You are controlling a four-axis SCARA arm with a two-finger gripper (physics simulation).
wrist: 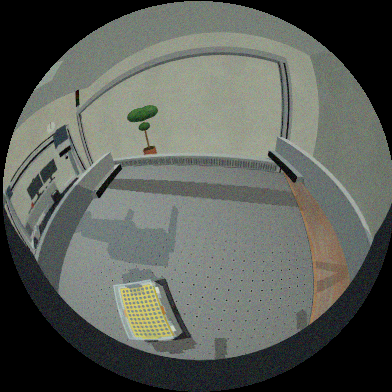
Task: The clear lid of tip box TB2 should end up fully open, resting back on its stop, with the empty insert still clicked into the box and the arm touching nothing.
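Places are measured from the arm's base along level axes (x ahead, y left, z up), in millimetres.
Pixels of known places: gripper, fingertip midpoint: [190,145].
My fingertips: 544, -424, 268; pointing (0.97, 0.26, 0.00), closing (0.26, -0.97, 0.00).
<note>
Ahead of a thing's pixels: the offset from my fingertips to its top centre, as dx, dy, dz. "pt": to the spot under its first point. Level surfaces: height alone.
A tip box {-155, +72, -178} [176,311] with a dark base stands at the lower left of the wrist view; no label is readable. Its yellow insert {-155, +72, -181} [146,311], with a grid of holes, sits level within the box outline. The clear lid {pt -177, +100, -178} [121,312] shows as a pale, see-through rim around the insert and looks closed over it, though its exact angle is hard to tell. Whether the insert is clicked in cannot be seen. My gripper [190,145] is open and empty, its two dark-padded fingers wide apart, well away from the box and not touching it.
The box stands on a grey perforated surface {dz -255} [240,280]. A wooden strip [325,240] runs along the right. Shadows fall on the surface left of centre and near the box. A potted plant [150,150] and a desk with monitors [49,171] are in the background.
</note>
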